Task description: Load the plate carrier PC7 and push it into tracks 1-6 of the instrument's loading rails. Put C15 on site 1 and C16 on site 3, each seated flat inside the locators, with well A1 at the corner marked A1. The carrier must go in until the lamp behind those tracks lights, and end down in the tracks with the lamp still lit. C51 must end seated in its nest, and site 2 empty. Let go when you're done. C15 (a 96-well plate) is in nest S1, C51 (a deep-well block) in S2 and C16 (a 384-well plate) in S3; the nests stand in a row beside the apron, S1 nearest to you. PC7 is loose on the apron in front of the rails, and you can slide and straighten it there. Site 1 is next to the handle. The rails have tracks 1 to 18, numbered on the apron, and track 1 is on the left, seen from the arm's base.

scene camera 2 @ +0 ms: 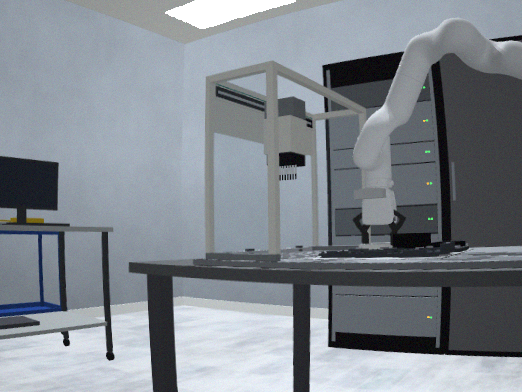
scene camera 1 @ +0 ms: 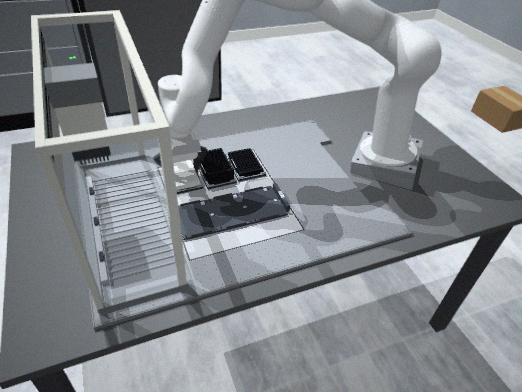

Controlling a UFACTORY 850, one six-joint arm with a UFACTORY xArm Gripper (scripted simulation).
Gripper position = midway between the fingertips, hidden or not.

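Observation:
Pipetting head [scene camera 1: 78, 119] [scene camera 2: 292, 130]. Frame post [scene camera 1: 164, 138] [scene camera 2: 271, 66]. Plate carrier PC7 [scene camera 1: 198, 218]. My gripper [scene camera 2: 379, 245].

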